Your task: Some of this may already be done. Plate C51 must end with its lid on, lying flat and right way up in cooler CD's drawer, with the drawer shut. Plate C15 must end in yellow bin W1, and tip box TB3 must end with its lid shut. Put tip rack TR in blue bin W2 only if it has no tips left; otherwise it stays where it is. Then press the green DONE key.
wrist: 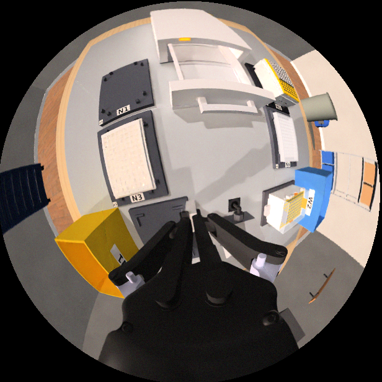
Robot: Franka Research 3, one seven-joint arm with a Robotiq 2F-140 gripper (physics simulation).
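The cooler point(200, 25) is at the top, its drawer point(220, 94) pulled open, with no plate seen inside. A pale plate point(127, 160) lies on mat N3, and a white plate point(286, 137) lies on the right mat; their names are unreadable. A white box with a yellow holed top point(287, 207) stands beside blue bin W2 point(322, 192). A white and yellow rack point(277, 80) at upper right has grey dotted rows and yellow holed rows. Yellow bin W1 point(95, 232) is lower left. My gripper point(191, 206) is shut and empty, above the dark mat's edge. The DONE key does not show.
Dark mat N1 point(125, 90) lies left of the drawer. A dark corner-marked mat point(150, 217) lies partly under my fingers. A small black upright fixture point(238, 214) stands right of the fingertips. A grey-green cylinder point(320, 107) is beyond the right table edge.
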